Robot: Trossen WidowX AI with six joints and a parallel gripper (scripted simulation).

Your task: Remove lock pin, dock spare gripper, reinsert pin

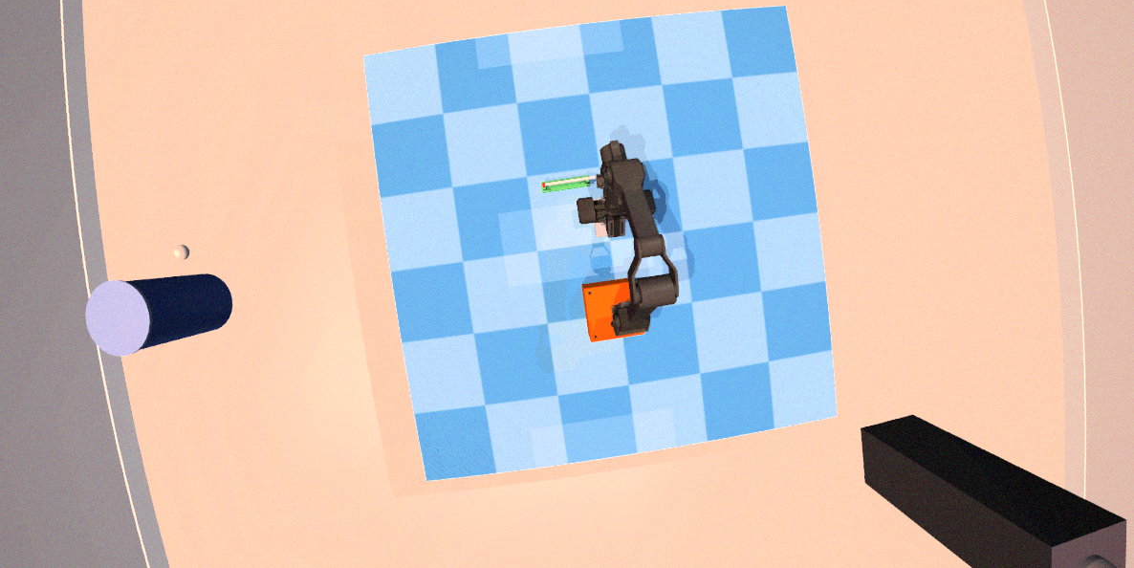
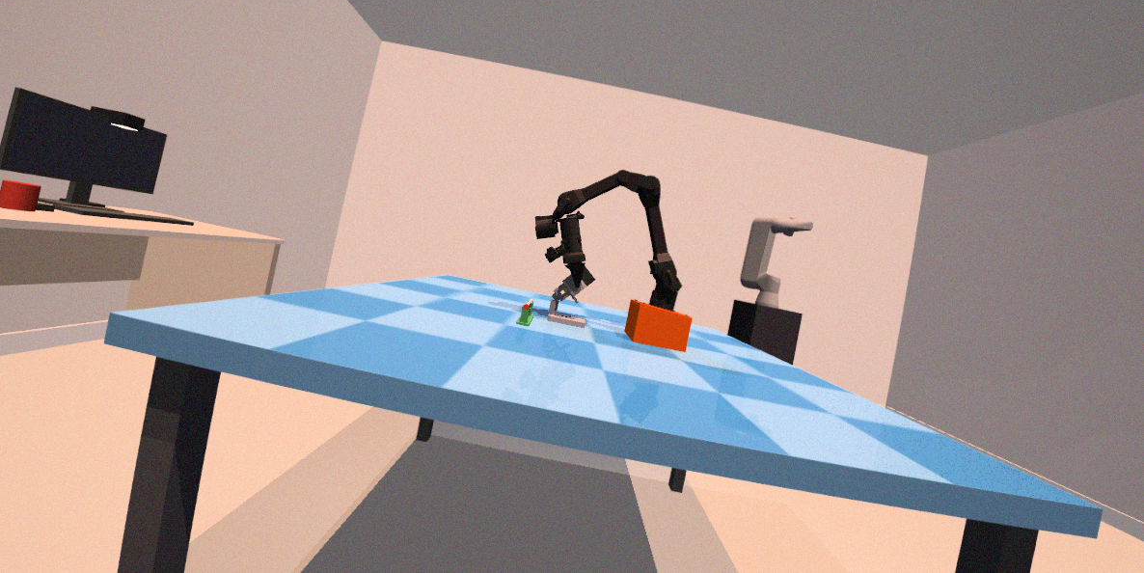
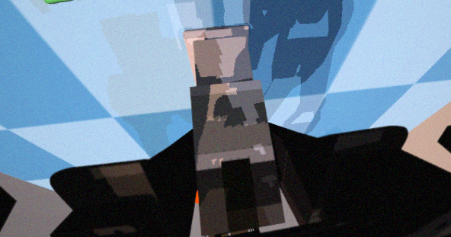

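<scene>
My gripper tip is 10 mm below the spare gripper and 10 mm short of it. From my gripper tip the other things lie so: green cradle (130 mm ahead, 100 mm to the left, 90 mm below).
</scene>
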